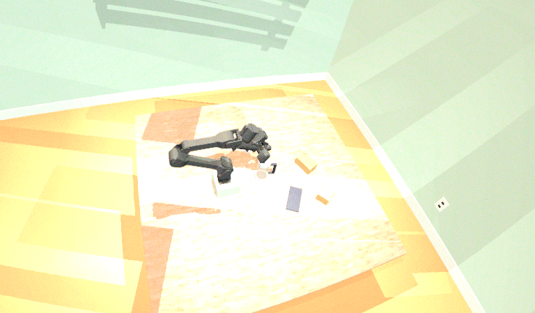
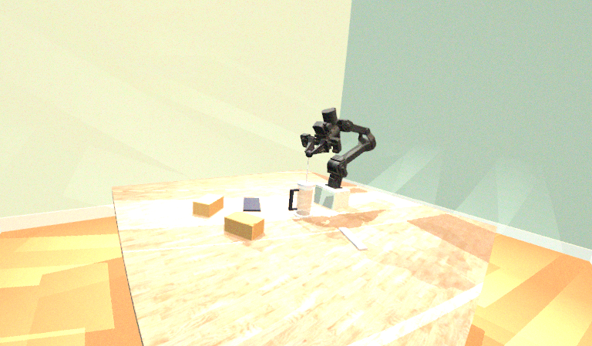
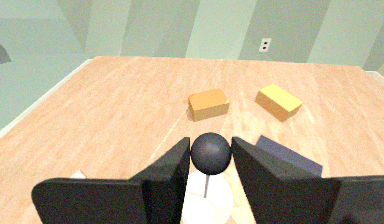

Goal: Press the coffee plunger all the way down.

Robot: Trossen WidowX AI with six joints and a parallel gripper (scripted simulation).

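Right now my gripper tip is 1 cm short of the coffee press and 13 cm above it.
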